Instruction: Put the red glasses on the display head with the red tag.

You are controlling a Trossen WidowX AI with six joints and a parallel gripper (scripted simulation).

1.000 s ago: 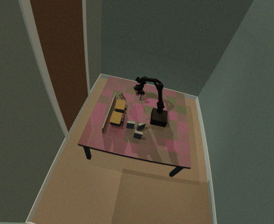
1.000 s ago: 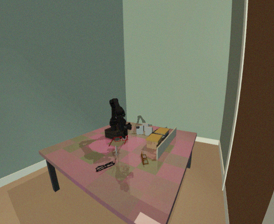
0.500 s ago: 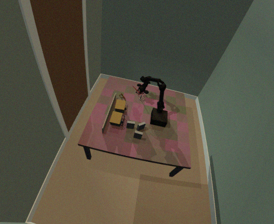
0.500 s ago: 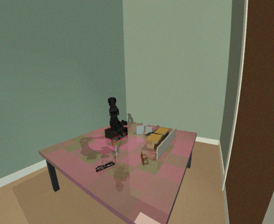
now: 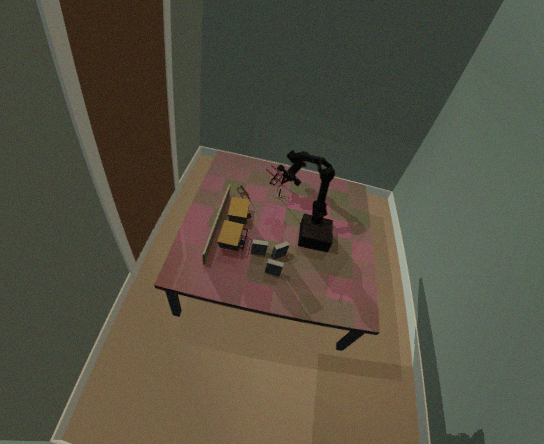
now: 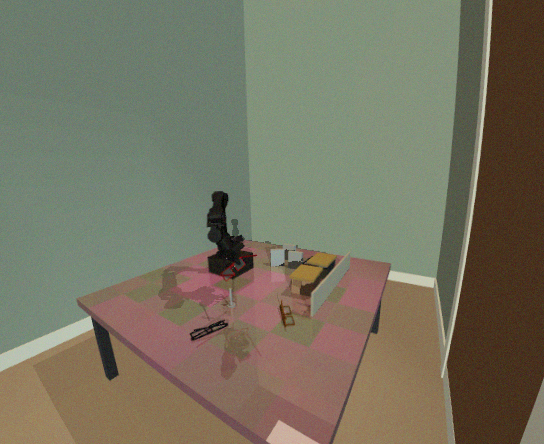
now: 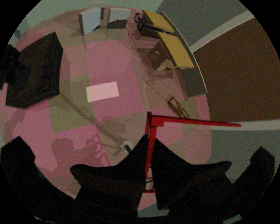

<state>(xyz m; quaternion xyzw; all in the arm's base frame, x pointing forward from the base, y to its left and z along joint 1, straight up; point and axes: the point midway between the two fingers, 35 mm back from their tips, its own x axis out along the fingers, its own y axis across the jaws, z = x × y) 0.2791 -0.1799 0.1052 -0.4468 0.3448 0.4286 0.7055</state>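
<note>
Right now the yellow display head is 190 mm ahead of my gripper tip, 240 mm to the left of it and 120 mm below it. Round my gripper tip: grey backboard (320 mm ahead, 370 mm to the left, 120 mm below); small post (70 mm to the right, 150 mm below).
</note>
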